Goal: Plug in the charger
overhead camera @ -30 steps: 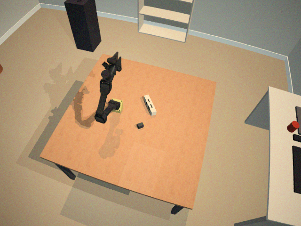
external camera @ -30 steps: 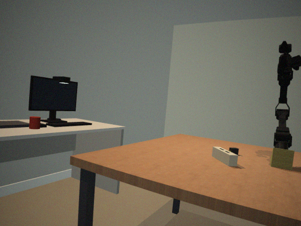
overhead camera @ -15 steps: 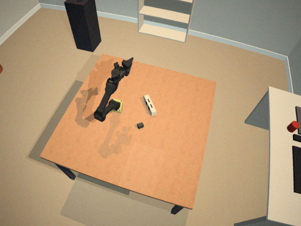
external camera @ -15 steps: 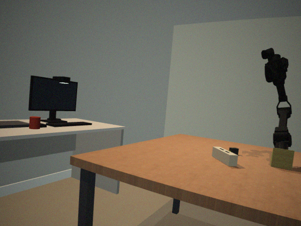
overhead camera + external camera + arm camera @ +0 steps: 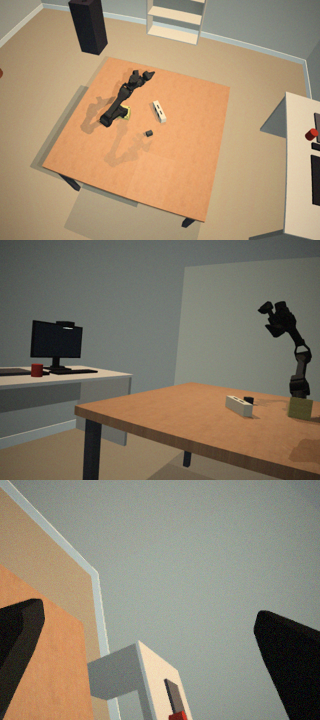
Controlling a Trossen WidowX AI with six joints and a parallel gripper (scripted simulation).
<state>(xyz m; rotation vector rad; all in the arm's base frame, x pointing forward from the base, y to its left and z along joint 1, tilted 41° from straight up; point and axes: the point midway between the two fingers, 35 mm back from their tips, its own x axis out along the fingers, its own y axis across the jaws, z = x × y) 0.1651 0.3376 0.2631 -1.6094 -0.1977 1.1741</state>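
The two-prong charger is 7 cm ahead of my gripper tip, 21 cm to the right of it and 45 cm below it.
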